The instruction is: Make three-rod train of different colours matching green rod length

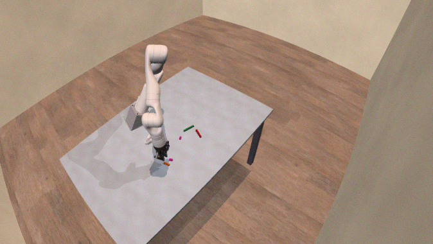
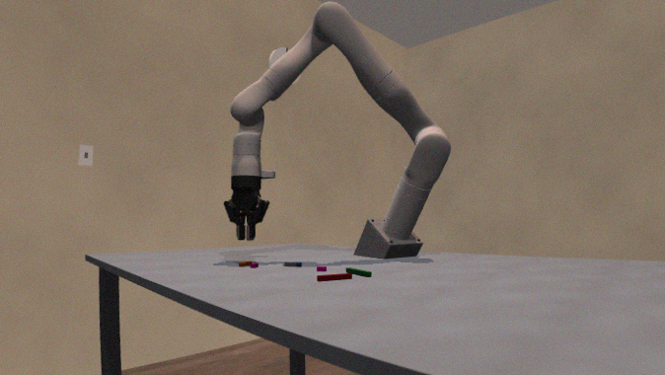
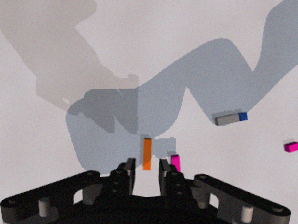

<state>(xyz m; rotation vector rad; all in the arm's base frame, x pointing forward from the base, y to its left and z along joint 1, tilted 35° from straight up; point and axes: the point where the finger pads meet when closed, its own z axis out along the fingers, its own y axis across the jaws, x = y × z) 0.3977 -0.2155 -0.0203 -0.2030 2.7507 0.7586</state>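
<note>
Now: hand 80 mm above the orange rod. Round my hand: grey rod 90 mm to the left, 80 mm below, 70 mm behind; then red rod 300 mm to the left, 80 mm below, 20 mm ahead; then blue rod 110 mm to the left, 80 mm below, 80 mm behind.
</note>
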